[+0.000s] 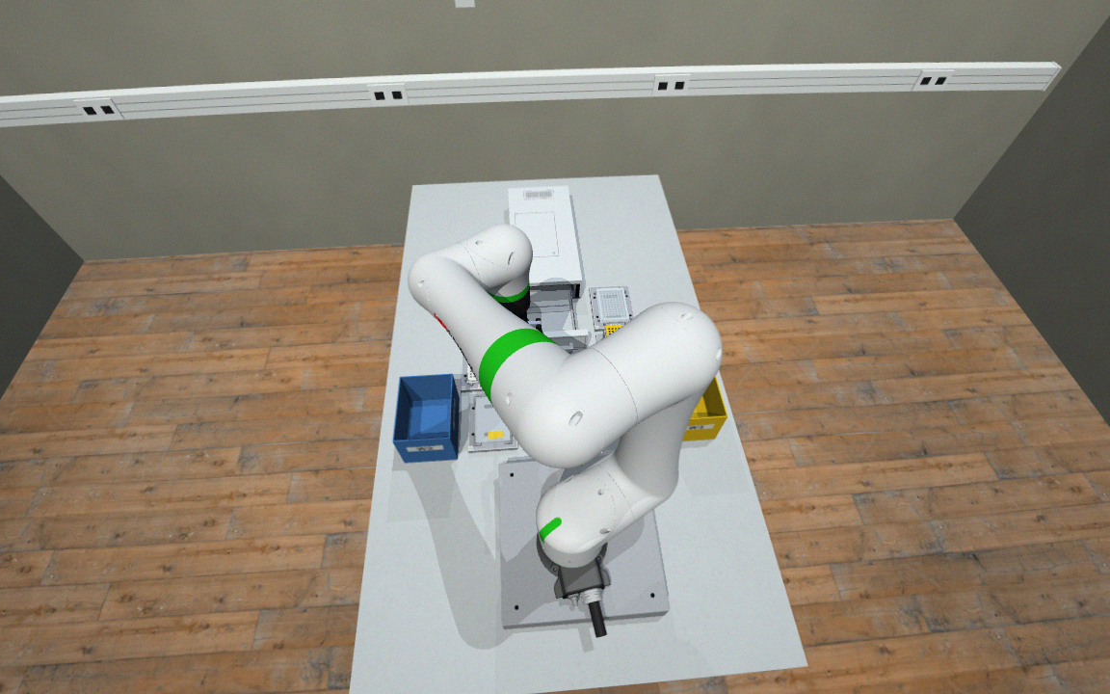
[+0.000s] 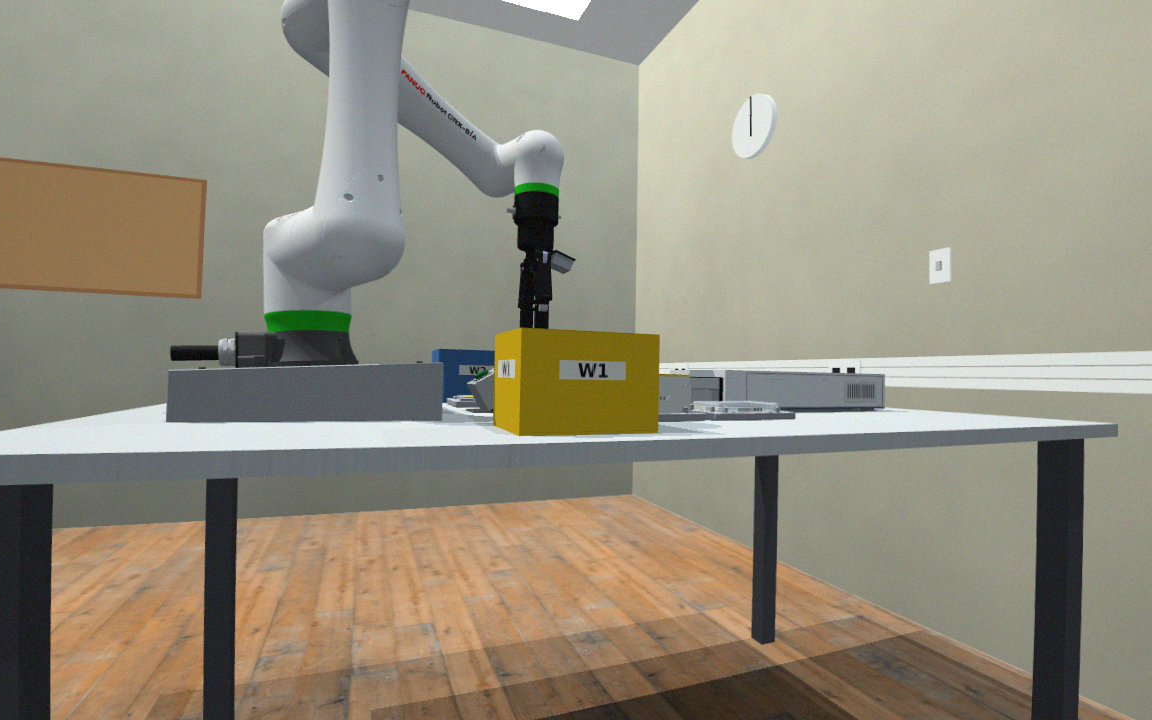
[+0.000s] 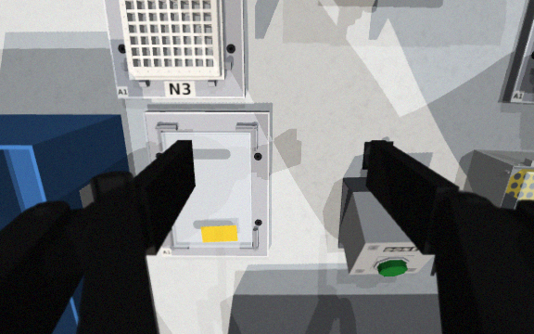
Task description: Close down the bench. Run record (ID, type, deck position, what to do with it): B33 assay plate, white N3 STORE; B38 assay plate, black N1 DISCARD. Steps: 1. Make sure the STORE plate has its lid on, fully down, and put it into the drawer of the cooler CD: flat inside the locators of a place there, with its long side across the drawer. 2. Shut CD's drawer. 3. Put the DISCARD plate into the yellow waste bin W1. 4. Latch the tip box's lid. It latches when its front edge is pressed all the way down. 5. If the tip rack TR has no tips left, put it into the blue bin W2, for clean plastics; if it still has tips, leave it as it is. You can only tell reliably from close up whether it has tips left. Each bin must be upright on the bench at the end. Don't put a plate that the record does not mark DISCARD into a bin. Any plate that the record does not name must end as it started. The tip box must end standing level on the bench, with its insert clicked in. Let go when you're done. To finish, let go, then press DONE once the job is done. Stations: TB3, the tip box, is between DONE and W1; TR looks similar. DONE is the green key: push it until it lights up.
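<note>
Right now the clear plate lid is 140 mm below my hand, 80 mm to the left of it and 60 mm behind it. From my hand the other things lie so: grey slotted nest (160 mm below, 80 mm to the left, 60 mm behind); then white plate (140 mm below, 110 mm ahead, 70 mm to the left); then green DONE key (140 mm behind, 100 mm below, 90 mm to the right).
</note>
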